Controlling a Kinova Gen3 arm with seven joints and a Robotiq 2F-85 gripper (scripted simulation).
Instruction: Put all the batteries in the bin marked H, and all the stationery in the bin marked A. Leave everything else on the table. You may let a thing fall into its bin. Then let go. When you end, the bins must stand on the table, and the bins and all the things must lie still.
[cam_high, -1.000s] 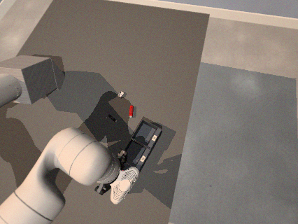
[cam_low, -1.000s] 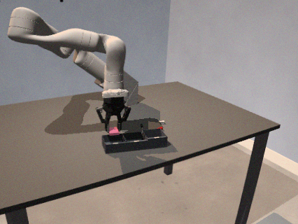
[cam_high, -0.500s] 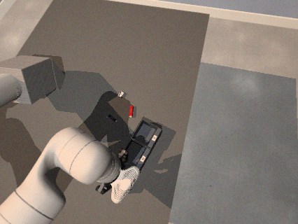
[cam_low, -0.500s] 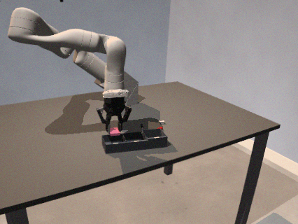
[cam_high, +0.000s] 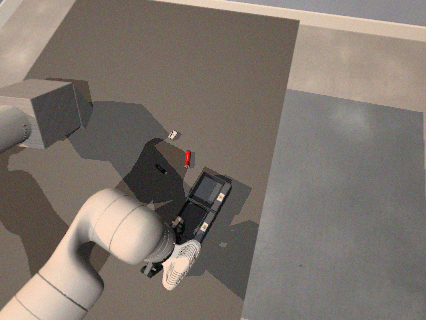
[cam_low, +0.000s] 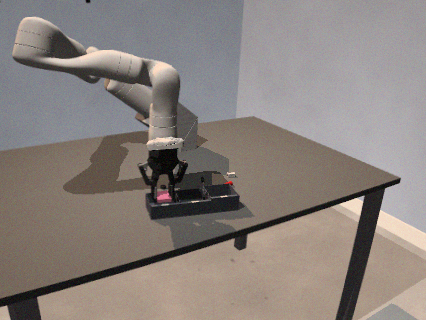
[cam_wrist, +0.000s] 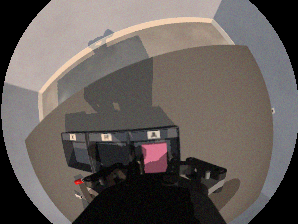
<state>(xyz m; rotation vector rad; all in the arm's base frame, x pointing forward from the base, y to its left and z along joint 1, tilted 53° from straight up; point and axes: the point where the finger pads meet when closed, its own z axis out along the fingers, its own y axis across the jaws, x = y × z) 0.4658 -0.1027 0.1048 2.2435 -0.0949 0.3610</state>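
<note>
The small white thing is 300 mm to the left of my hand, 130 mm behind it and 50 mm below it. From my hand the other things lie so: dark round thing: 130 mm behind, 60 mm to the left, 50 mm below; then three joined bins: 80 mm to the left, 40 mm below, 20 mm ahead; then flat pink piece: 20 mm below.
</note>
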